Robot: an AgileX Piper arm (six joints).
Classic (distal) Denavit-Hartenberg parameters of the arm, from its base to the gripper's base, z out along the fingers. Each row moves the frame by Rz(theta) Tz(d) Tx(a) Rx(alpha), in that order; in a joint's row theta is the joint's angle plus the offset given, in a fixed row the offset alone. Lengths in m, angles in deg.
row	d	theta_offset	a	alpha
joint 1	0.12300	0.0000	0.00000	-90.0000
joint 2	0.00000	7.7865	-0.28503	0.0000
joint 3	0.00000	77.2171	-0.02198	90.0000
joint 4	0.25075	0.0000	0.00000	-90.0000
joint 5	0.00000	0.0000	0.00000	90.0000
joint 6	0.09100	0.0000	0.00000	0.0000
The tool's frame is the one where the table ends.
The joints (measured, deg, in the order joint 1, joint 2, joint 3, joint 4, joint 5, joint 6), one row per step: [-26.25, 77.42, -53.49, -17.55, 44.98, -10.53]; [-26.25, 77.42, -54.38, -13.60, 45.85, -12.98]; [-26.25, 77.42, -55.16, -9.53, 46.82, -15.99]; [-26.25, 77.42, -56.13, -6.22, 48.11, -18.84]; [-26.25, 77.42, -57.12, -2.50, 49.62, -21.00]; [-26.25, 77.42, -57.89, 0.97, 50.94, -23.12]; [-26.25, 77.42, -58.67, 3.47, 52.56, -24.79]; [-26.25, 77.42, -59.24, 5.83, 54.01, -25.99]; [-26.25, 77.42, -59.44, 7.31, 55.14, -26.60]
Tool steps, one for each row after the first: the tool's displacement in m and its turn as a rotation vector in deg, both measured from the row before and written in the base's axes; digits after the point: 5 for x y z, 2 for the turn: [0.00227, 0.00339, 0.00272, 2.49, -0.76, 0.67]; [0.00210, 0.00384, 0.00235, 2.50, -0.56, 1.24]; [0.00184, 0.00316, 0.00346, 1.94, -0.29, 1.42]; [0.00188, 0.00388, 0.00360, 2.63, -0.59, 0.82]; [0.00166, 0.00388, 0.00291, 2.46, -0.57, 1.01]; [0.00083, 0.00313, 0.00296, 1.92, -0.07, 0.97]; [0.00060, 0.00317, 0.00217, 2.01, -0.10, 0.66]; [-0.00018, 0.00234, 0.00053, 1.49, 0.23, 0.35]
